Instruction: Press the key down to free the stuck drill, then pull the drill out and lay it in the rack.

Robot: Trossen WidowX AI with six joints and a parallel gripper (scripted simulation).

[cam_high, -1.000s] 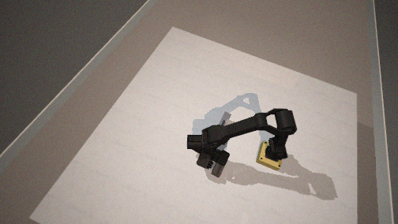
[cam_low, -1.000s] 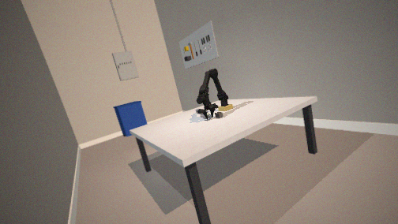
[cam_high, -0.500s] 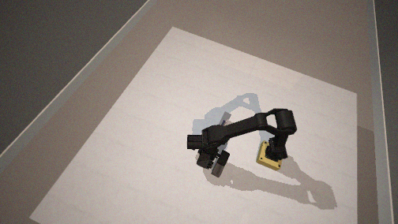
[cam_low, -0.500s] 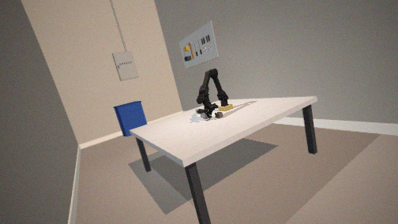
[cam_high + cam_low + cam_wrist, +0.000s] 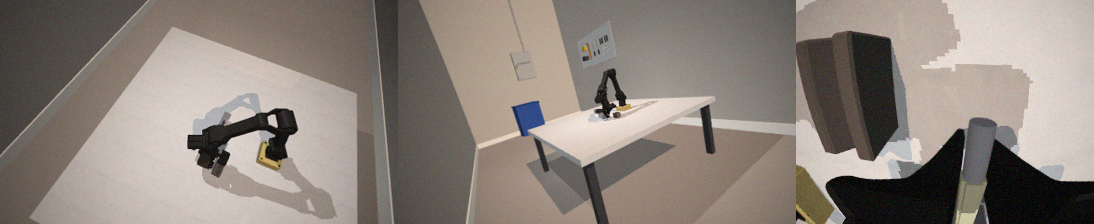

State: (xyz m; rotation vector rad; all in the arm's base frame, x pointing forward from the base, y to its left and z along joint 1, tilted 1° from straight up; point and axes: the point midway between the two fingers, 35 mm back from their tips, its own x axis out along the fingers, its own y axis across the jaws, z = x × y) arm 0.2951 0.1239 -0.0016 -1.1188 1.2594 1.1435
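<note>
Now: gripper tip 4 cm to the left of the drill and 4 cm below it. Also, from my gripper tip: grey fixture 14 cm to the right, 4 cm above, 2 cm behind.
</note>
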